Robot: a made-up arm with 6 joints. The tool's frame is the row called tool.
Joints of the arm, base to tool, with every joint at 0 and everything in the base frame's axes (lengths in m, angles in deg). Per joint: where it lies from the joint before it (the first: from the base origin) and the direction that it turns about. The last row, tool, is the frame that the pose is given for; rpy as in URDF.
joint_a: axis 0 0 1 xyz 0.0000 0.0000 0.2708
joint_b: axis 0 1 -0.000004 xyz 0.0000 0.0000 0.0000
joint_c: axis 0 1 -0.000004 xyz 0.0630 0.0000 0.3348
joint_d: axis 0 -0.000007 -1 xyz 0.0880 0.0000 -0.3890
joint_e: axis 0 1 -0.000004 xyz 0.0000 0.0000 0.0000
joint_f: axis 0 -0.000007 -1 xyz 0.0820 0.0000 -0.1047
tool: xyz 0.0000 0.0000 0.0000 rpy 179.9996 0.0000 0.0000
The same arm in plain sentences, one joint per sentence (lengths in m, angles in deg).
The arm has six revolute joints in a row. What follows holds with every joint at zero, and every direction is one of the base frame's.
Joint 1 sits 0.2708 m along +z from the base frame's origin and rotates about +z.
Joint 2 sits at the same point as joint 1 and rotates about +y.
Joint 3 sits 0.063 m along +x and 0.3348 m along +z from joint 2 and rotates about +y.
Joint 4 sits 0.088 m along +x and 0.389 m along -z from joint 3 and rotates about -z.
Joint 5 sits at the same point as joint 4 and rotates about +y.
Joint 6 sits 0.082 m along +x and 0.1047 m along -z from joint 5 and rotates about -z.
The tool frame, which is the frame that the pose is given for, sits at the same point as joint 6; its axes are the base frame's turned by roll 180, pitch 0 and yaw 0 deg (as in URDF: about the fixed x, then y, then z).

